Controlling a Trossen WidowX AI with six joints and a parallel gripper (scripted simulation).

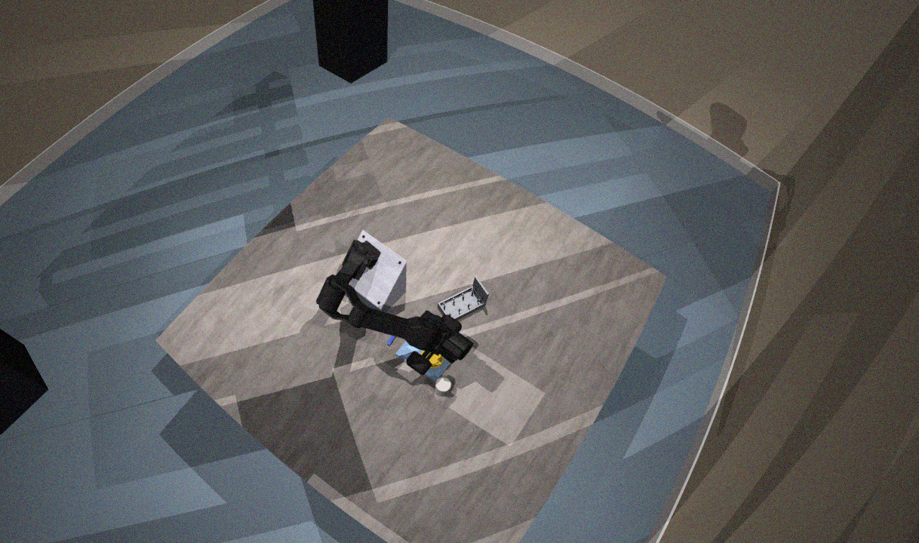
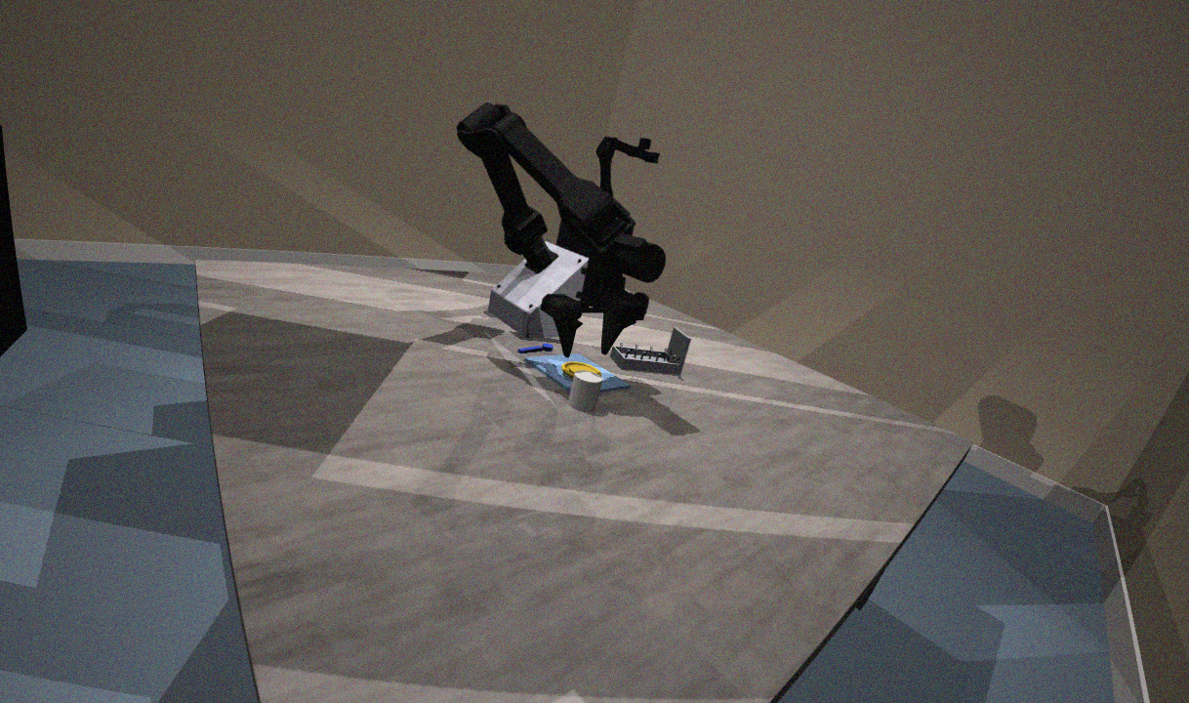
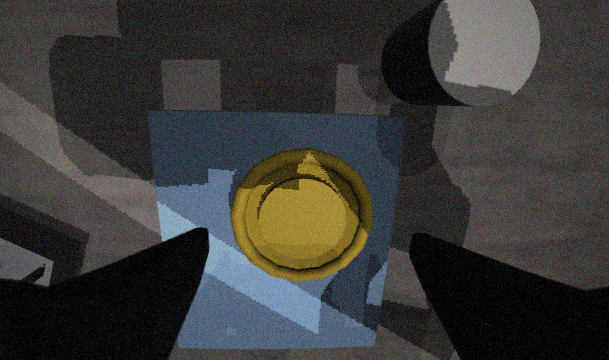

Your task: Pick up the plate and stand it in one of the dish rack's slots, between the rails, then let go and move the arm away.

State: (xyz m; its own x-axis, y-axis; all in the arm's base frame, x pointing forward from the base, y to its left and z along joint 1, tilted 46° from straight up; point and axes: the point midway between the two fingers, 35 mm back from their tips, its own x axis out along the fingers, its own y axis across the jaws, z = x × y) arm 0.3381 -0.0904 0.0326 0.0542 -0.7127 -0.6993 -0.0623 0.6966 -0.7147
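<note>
Now: gripper tip 3 cm above the yellow plate. From my gripper tip the other things lie so: white cup 8 cm ahead, 5 cm to the right, 2 cm below; light blue mat 3 cm behind, 1 cm to the left, 5 cm below; blue spoon 14 cm behind, 5 cm below.
</note>
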